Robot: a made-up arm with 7 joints. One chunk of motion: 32 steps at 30 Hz.
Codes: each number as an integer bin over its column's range. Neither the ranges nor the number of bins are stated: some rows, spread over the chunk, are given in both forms.
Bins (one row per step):
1: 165 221 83 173 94 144
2: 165 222 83 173 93 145
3: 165 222 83 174 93 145
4: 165 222 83 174 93 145
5: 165 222 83 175 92 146
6: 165 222 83 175 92 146
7: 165 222 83 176 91 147
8: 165 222 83 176 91 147
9: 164 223 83 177 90 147
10: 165 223 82 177 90 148
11: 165 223 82 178 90 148
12: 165 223 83 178 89 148
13: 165 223 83 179 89 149
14: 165 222 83 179 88 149
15: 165 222 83 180 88 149
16: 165 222 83 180 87 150
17: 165 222 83 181 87 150
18: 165 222 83 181 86 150
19: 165 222 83 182 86 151
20: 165 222 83 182 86 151
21: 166 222 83 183 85 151
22: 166 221 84 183 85 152
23: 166 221 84 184 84 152
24: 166 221 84 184 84 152
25: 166 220 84 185 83 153
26: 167 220 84 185 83 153
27: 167 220 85 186 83 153
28: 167 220 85 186 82 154
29: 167 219 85 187 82 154
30: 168 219 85 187 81 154
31: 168 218 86 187 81 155
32: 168 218 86 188 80 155
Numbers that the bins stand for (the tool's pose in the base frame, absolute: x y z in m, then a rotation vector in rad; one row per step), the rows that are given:
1: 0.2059 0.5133 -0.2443 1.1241 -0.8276 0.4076
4: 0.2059 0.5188 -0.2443 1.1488 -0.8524 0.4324
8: 0.2059 0.5188 -0.2443 1.1982 -0.9018 0.4818
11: 0.2059 0.5243 -0.2498 1.2476 -0.9265 0.5065
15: 0.2059 0.5188 -0.2443 1.2971 -0.9759 0.5312
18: 0.2059 0.5188 -0.2443 1.3218 -1.0253 0.5559
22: 0.2114 0.5133 -0.2388 1.3712 -1.0500 0.6053
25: 0.2114 0.5078 -0.2388 1.4206 -1.0994 0.6300
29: 0.2169 0.5024 -0.2333 1.4700 -1.1241 0.6547
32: 0.2224 0.4969 -0.2278 1.4947 -1.1735 0.6794
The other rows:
2: 0.2059 0.5188 -0.2443 1.1241 -0.8524 0.4324
3: 0.2059 0.5188 -0.2443 1.1488 -0.8524 0.4324
5: 0.2059 0.5188 -0.2443 1.1735 -0.8771 0.4571
6: 0.2059 0.5188 -0.2443 1.1735 -0.8771 0.4571
7: 0.2059 0.5188 -0.2443 1.1982 -0.9018 0.4818
9: 0.2004 0.5243 -0.2443 1.2229 -0.9265 0.4818
10: 0.2059 0.5243 -0.2498 1.2229 -0.9265 0.5065
12: 0.2059 0.5243 -0.2443 1.2476 -0.9512 0.5065
13: 0.2059 0.5243 -0.2443 1.2724 -0.9512 0.5312
14: 0.2059 0.5188 -0.2443 1.2724 -0.9759 0.5312
16: 0.2059 0.5188 -0.2443 1.2971 -1.0006 0.5559
17: 0.2059 0.5188 -0.2443 1.3218 -1.0006 0.5559
19: 0.2059 0.5188 -0.2443 1.3465 -1.0253 0.5806
20: 0.2059 0.5188 -0.2443 1.3465 -1.0253 0.5806
21: 0.2114 0.5188 -0.2443 1.3712 -1.0500 0.5806
23: 0.2114 0.5133 -0.2388 1.3959 -1.0747 0.6053
24: 0.2114 0.5133 -0.2388 1.3959 -1.0747 0.6053
26: 0.2169 0.5078 -0.2388 1.4206 -1.0994 0.6300
27: 0.2169 0.5078 -0.2333 1.4453 -1.0994 0.6300
28: 0.2169 0.5078 -0.2333 1.4453 -1.1241 0.6547
30: 0.2224 0.5024 -0.2333 1.4700 -1.1488 0.6547
31: 0.2224 0.4969 -0.2278 1.4700 -1.1488 0.6794

